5 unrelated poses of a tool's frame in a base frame.
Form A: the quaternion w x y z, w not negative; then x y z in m.
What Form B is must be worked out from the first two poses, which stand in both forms.
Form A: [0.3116, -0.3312, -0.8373, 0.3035, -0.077, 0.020, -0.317]
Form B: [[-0.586, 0.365, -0.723, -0.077], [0.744, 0.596, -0.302, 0.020], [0.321, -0.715, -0.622, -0.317], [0, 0, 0, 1]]
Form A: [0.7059, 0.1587, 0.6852, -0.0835, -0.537, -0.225, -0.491]
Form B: [[0.047, 0.335, 0.941, -0.537], [0.100, 0.936, -0.338, -0.225], [-0.994, 0.110, 0.011, -0.491], [0, 0, 0, 1]]
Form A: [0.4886, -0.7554, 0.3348, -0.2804, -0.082, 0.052, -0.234]
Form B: [[0.619, -0.232, 0.751, -0.082], [-0.780, -0.298, 0.550, 0.052], [0.096, -0.926, -0.365, -0.234], [0, 0, 0, 1]]
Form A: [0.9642, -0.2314, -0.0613, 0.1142, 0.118, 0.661, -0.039]
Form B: [[0.966, -0.192, -0.171, 0.118], [0.249, 0.867, 0.432, 0.661], [0.065, -0.460, 0.885, -0.039], [0, 0, 0, 1]]
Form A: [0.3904, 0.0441, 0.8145, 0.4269, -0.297, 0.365, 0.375]
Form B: [[-0.691, -0.261, 0.674, -0.297], [0.405, 0.632, 0.661, 0.365], [-0.598, 0.730, -0.331, 0.375], [0, 0, 0, 1]]
